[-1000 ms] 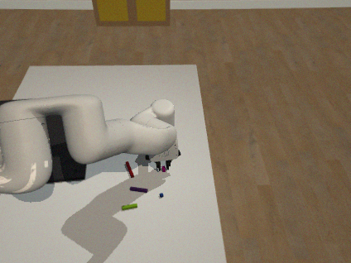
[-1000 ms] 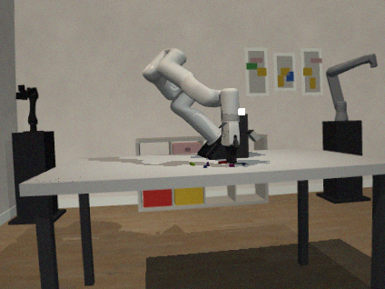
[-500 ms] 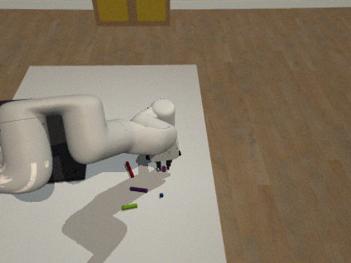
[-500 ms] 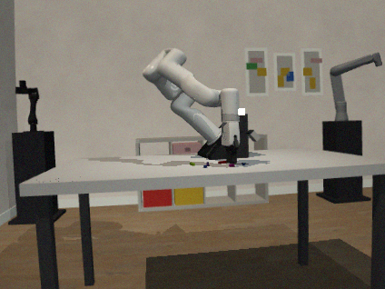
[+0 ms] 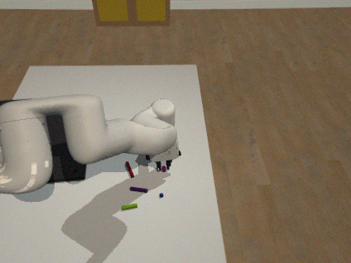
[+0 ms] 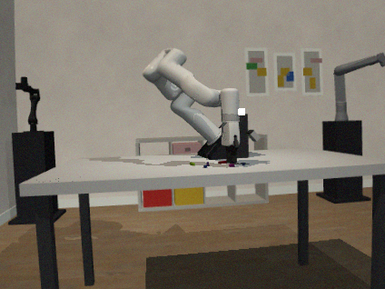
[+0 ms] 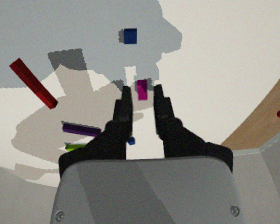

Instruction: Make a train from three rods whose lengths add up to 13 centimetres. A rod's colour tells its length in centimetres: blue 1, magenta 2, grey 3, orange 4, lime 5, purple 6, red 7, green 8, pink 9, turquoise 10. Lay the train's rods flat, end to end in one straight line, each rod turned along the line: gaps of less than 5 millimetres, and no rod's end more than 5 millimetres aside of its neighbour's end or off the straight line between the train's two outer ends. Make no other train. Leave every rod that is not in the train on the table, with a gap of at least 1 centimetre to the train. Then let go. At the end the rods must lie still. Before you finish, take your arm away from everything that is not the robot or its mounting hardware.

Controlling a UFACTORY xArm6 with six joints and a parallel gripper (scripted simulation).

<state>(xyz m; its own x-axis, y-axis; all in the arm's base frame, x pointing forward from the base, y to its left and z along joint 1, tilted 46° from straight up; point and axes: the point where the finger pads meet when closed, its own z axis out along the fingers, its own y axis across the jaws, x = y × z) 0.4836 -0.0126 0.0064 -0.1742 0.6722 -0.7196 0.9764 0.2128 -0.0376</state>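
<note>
My hand is 30 mm above the magenta rod. The rest, counted from my hand: red rod 130 mm behind, 30 mm below; then purple rod 90 mm to the right, 80 mm behind, 30 mm below; then lime rod 160 mm to the right, 110 mm behind, 30 mm below.
</note>
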